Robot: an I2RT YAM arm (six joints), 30 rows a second.
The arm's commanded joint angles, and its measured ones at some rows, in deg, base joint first. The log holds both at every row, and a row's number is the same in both.
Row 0, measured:
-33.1 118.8 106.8 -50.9 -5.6 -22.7
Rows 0 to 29, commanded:
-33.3 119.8 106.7 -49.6 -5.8 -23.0
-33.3 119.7 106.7 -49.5 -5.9 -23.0
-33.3 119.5 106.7 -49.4 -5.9 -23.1
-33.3 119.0 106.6 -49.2 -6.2 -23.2
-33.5 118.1 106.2 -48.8 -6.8 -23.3
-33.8 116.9 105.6 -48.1 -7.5 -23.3
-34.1 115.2 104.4 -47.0 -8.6 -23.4
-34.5 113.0 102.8 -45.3 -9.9 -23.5
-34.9 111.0 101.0 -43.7 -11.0 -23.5
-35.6 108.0 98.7 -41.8 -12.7 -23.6
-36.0 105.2 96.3 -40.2 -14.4 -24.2
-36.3 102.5 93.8 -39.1 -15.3 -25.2
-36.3 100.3 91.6 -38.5 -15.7 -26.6
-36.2 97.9 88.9 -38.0 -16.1 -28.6
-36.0 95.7 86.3 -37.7 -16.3 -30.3
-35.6 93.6 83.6 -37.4 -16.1 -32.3
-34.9 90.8 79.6 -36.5 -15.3 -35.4
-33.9 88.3 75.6 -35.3 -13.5 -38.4
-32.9 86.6 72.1 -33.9 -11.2 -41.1
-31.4 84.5 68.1 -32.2 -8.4 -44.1
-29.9 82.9 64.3 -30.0 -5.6 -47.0
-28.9 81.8 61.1 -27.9 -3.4 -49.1
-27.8 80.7 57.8 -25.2 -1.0 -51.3
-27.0 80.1 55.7 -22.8 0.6 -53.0
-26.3 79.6 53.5 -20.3 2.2 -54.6
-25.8 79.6 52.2 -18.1 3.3 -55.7
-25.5 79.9 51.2 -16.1 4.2 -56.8
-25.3 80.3 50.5 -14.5 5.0 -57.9
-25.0 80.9 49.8 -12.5 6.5 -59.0
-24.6 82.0 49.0 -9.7 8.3 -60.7
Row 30, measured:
-25.5 81.2 50.1 -22.9 1.1 -53.3
